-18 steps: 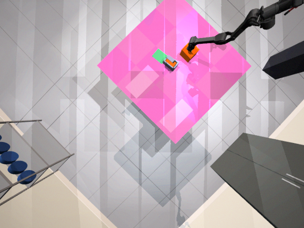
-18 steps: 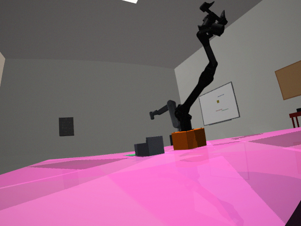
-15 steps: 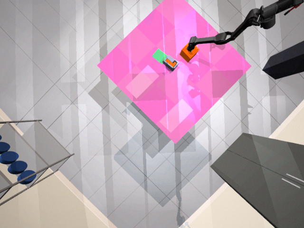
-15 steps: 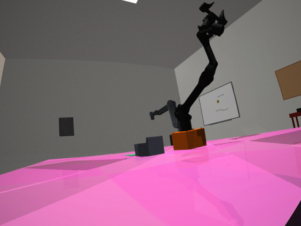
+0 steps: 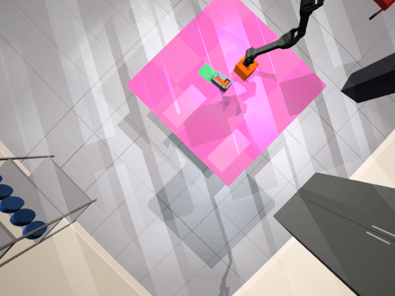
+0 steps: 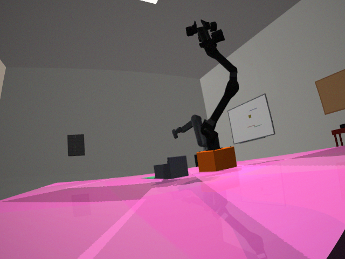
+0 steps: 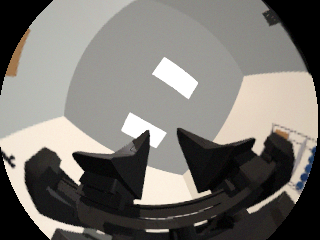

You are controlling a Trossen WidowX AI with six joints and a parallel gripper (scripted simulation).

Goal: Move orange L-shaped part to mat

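The orange L-shaped part is 84 cm below my gripper tip, 23 cm ahead of it and 16 cm to the right of it. Round my gripper tip: green mat 90 cm below, 32 cm to the right, 21 cm ahead.
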